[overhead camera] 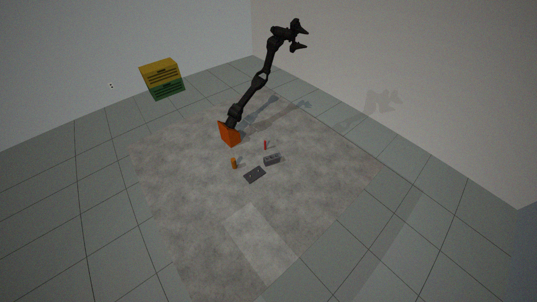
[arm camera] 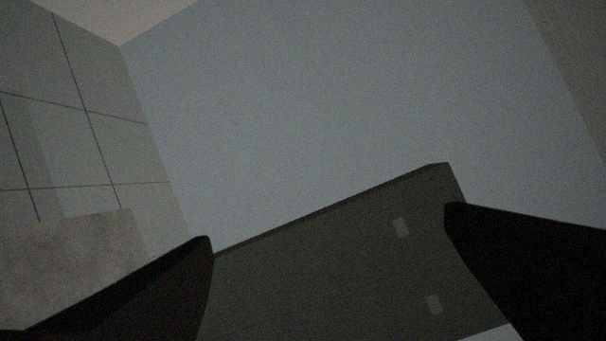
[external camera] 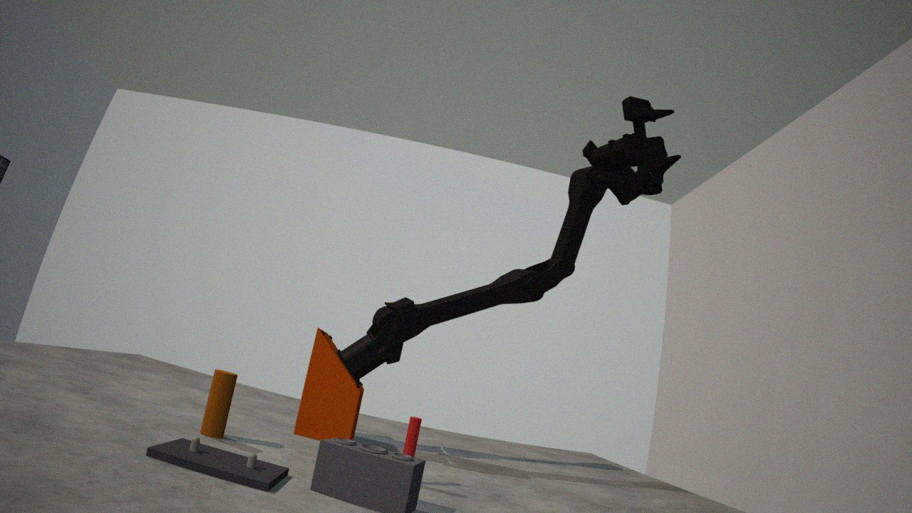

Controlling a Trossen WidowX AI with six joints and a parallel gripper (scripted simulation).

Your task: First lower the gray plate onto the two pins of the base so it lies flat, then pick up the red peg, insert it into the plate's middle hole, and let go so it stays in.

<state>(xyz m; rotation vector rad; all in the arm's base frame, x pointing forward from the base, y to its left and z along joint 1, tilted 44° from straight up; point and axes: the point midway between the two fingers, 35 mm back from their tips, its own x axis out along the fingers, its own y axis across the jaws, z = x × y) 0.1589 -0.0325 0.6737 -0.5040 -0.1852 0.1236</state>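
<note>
Right now the gray plate is 57 cm below my gripper tip, 41 cm to the right of it and 12 cm ahead of it. Also, from my gripper tip: small orange cylinder (60 cm to the right, 57 cm below, 2 cm behind); red peg (57 cm below, 36 cm to the right, 1 cm ahead).
</note>
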